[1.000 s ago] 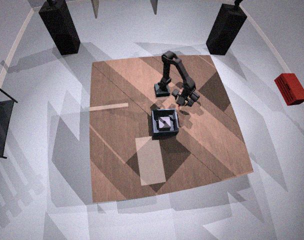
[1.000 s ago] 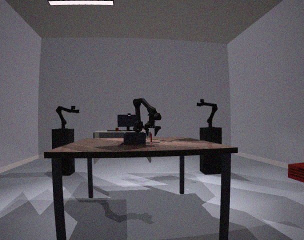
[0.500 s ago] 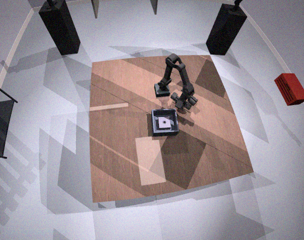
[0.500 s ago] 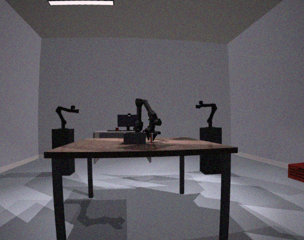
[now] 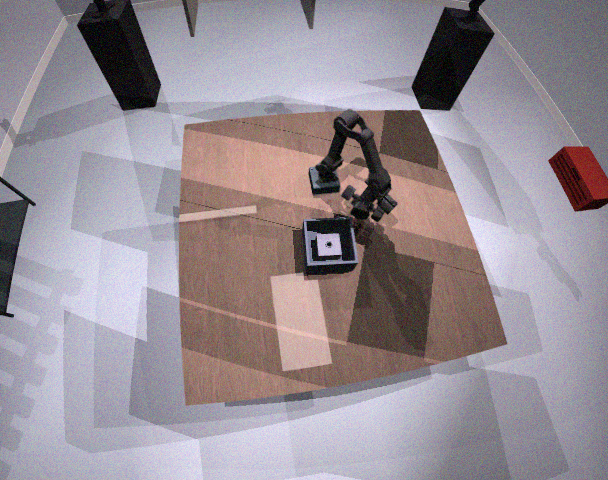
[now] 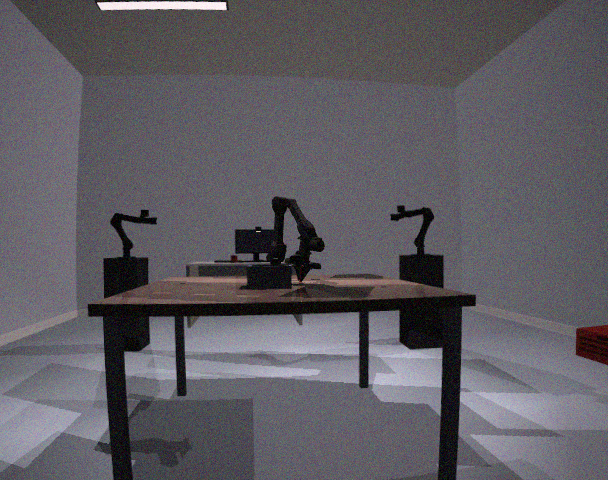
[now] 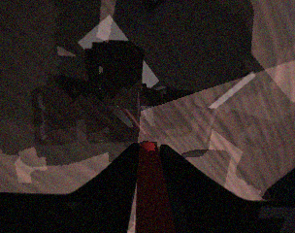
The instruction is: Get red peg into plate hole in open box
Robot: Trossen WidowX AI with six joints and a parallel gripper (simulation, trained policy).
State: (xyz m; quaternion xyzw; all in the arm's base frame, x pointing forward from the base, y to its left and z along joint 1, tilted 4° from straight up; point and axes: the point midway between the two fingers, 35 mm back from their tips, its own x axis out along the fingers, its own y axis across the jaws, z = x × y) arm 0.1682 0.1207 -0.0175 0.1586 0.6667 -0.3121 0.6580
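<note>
Now: gripper tip 16 cm short of the plate, 14 cm to the left of it and 3 cm below it. The rest, counted from my gripper tip: red peg: 1 cm to the left, 3 cm above; box: 16 cm ahead, 14 cm to the right, 1 cm above.
</note>
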